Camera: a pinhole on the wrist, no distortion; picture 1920 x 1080 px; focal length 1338.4 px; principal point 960.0 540.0 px. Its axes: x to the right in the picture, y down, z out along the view. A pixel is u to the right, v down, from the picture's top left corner.
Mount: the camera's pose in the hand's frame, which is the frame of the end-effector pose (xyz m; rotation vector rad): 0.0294 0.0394 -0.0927 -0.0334 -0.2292 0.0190
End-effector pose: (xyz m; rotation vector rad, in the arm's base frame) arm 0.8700 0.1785 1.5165 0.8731 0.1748 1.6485
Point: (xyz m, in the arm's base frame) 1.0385 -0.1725 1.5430
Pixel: 119 330
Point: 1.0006 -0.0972 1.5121
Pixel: 58 246
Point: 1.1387 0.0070 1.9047
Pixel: 1236 523
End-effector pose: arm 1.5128 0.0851 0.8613 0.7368 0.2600 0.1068
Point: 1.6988 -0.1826 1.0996
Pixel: 1426 265
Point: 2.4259 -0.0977 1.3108
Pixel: outside the picture
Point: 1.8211 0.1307 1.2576
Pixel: outside the picture
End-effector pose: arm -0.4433 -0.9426 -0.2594 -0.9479 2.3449 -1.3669
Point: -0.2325 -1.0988 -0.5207
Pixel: 945 627
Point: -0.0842 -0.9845 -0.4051
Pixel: 371 283
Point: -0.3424 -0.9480 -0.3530
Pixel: 575 492
